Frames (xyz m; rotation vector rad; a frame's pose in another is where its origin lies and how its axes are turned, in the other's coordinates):
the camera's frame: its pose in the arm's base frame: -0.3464 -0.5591 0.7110 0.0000 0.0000 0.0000
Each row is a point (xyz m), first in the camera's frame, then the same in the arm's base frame.
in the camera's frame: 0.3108 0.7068 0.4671
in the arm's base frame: -0.0356 0.1477 1.1781
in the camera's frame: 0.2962 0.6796 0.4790
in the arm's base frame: -0.0502 0.1205 1.1900
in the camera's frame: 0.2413 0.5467 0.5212
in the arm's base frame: -0.1051 -0.0124 1.2322
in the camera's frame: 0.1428 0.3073 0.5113
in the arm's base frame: -0.2036 -0.2518 1.2223
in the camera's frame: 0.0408 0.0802 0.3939
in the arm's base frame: -0.3056 -0.4789 1.1049
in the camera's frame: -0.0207 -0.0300 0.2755
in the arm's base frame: -0.3671 -0.5891 0.9865
